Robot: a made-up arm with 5 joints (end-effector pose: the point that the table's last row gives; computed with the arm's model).
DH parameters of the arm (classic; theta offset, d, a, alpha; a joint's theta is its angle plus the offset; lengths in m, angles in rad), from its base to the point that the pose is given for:
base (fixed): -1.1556 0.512 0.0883 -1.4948
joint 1: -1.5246 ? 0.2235 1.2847
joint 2: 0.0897 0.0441 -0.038 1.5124
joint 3: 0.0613 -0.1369 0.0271 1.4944
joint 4: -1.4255 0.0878 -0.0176 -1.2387
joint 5: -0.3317 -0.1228 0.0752 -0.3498
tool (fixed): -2.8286 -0.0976 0 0
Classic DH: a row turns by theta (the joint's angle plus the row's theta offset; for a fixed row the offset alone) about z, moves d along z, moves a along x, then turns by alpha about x.
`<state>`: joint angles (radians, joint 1 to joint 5).
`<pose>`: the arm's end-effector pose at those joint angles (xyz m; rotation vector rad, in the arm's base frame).
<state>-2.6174 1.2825 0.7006 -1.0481 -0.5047</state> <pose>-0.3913 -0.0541 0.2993 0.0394 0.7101 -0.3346</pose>
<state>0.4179 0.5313 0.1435 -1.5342 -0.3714</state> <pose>-0.3062 -0.3407 0.6917 -2.7421 -0.5201 -1.2824</pose>
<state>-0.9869 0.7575 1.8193 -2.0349 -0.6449</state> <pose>-0.3666 0.1081 0.5157 0.1397 1.1441 -0.6455</pose>
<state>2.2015 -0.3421 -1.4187 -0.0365 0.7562</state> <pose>0.1238 -0.2780 0.4818 -0.2788 -2.3950 -0.0935</pose>
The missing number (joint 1, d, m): -0.2919
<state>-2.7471 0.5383 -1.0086 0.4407 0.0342</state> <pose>-0.0649 -0.2153 0.5671 -1.7191 1.9842 1.6643</pose>
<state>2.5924 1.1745 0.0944 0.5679 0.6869</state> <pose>-0.2853 -0.1465 0.5762 -0.1012 2.3904 -0.3935</pose>
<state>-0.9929 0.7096 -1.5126 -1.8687 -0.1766</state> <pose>-0.4394 -0.0576 0.5705 -2.4527 0.9720 -1.5871</pose>
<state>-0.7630 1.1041 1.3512 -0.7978 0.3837</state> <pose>-0.2973 -0.2101 0.7042 1.8955 2.0701 0.9991</pose>
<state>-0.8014 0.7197 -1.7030 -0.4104 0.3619</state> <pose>-0.2025 0.0326 0.4054 0.3120 -1.4748 2.6211</pose>
